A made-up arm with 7 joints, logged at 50 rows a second.
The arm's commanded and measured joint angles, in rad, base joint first. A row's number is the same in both.
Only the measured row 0 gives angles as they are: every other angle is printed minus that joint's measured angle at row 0.
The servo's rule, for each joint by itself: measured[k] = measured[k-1] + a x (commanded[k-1-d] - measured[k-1]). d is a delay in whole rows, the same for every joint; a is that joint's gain. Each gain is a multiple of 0.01, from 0.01 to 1. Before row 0 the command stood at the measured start. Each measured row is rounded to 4 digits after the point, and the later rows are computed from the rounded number. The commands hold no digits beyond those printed.
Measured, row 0:
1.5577 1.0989 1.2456 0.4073 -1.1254 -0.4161 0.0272
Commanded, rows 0 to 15:
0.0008 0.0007 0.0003 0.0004 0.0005 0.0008 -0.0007
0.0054 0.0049 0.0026 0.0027 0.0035 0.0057 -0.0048
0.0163 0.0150 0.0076 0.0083 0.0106 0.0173 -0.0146
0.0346 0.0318 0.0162 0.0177 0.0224 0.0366 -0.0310
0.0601 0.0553 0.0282 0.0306 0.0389 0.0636 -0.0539
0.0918 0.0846 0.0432 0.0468 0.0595 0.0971 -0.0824
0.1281 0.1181 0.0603 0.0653 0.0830 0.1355 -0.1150
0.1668 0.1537 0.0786 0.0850 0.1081 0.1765 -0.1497
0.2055 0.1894 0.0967 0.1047 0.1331 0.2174 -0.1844
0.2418 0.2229 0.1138 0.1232 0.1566 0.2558 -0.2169
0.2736 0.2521 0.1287 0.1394 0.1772 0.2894 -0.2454
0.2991 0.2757 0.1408 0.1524 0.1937 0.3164 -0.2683
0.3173 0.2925 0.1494 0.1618 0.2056 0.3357 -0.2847
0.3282 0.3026 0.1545 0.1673 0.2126 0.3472 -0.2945
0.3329 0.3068 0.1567 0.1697 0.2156 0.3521 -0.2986
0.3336 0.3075 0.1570 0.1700 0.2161 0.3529 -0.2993
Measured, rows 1 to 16:
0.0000 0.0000 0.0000 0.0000 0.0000 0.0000 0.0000
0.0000 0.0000 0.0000 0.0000 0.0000 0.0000 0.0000
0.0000 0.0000 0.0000 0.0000 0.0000 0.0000 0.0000
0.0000 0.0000 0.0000 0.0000 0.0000 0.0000 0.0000
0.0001 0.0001 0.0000 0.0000 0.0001 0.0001 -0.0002
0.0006 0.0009 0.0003 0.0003 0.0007 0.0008 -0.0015
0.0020 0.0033 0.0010 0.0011 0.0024 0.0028 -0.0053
0.0049 0.0081 0.0025 0.0028 0.0058 0.0069 -0.0128
0.0099 0.0161 0.0051 0.0056 0.0114 0.0137 -0.0247
0.0173 0.0277 0.0089 0.0097 0.0196 0.0237 -0.0414
0.0273 0.0431 0.0140 0.0153 0.0304 0.0371 -0.0627
0.0399 0.0619 0.0205 0.0223 0.0436 0.0538 -0.0879
0.0548 0.0836 0.0281 0.0305 0.0588 0.0734 -0.1159
0.0716 0.1073 0.0367 0.0398 0.0754 0.0953 -0.1452
0.0898 0.1319 0.0459 0.0498 0.0927 0.1186 -0.1743
0.1086 0.1563 0.0554 0.0601 0.1099 0.1423 -0.2016
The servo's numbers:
d 4
a 0.09 0.17 0.10 0.10 0.17 0.12 0.29

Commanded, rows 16 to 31:
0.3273 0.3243 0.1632 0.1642 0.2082 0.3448 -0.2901
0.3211 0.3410 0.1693 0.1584 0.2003 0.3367 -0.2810
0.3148 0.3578 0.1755 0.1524 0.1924 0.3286 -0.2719
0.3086 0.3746 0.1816 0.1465 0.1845 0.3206 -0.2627
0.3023 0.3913 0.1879 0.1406 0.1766 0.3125 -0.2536
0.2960 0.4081 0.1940 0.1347 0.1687 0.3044 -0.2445
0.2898 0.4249 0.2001 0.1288 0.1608 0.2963 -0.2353
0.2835 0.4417 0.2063 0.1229 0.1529 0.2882 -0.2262
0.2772 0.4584 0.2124 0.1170 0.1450 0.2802 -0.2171
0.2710 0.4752 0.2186 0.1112 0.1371 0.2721 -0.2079
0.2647 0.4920 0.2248 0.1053 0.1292 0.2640 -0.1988
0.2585 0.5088 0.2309 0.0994 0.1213 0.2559 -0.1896
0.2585 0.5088 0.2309 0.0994 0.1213 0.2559 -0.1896
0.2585 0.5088 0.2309 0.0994 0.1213 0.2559 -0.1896
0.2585 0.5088 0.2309 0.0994 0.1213 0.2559 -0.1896
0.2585 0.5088 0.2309 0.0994 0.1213 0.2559 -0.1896
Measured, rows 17 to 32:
0.1274 0.1795 0.0648 0.0703 0.1262 0.1655 -0.2257
0.1455 0.2004 0.0738 0.0800 0.1409 0.1873 -0.2457
0.1624 0.2185 0.0821 0.0890 0.1536 0.2071 -0.2610
0.1778 0.2336 0.0896 0.0971 0.1642 0.2246 -0.2721
0.1913 0.2490 0.0970 0.1038 0.1717 0.2390 -0.2773
0.2030 0.2646 0.1042 0.1093 0.1766 0.2507 -0.2784
0.2131 0.2804 0.1113 0.1136 0.1793 0.2600 -0.2765
0.2217 0.2964 0.1183 0.1169 0.1802 0.2673 -0.2725
0.2290 0.3125 0.1253 0.1193 0.1796 0.2727 -0.2670
0.2350 0.3288 0.1322 0.1208 0.1777 0.2765 -0.2605
0.2399 0.3451 0.1390 0.1216 0.1748 0.2789 -0.2532
0.2438 0.3615 0.1457 0.1217 0.1711 0.2800 -0.2454
0.2468 0.3780 0.1524 0.1212 0.1667 0.2800 -0.2372
0.2490 0.3945 0.1590 0.1202 0.1617 0.2791 -0.2287
0.2504 0.4111 0.1656 0.1187 0.1562 0.2773 -0.2200
0.2511 0.4277 0.1721 0.1168 0.1503 0.2747 -0.2112

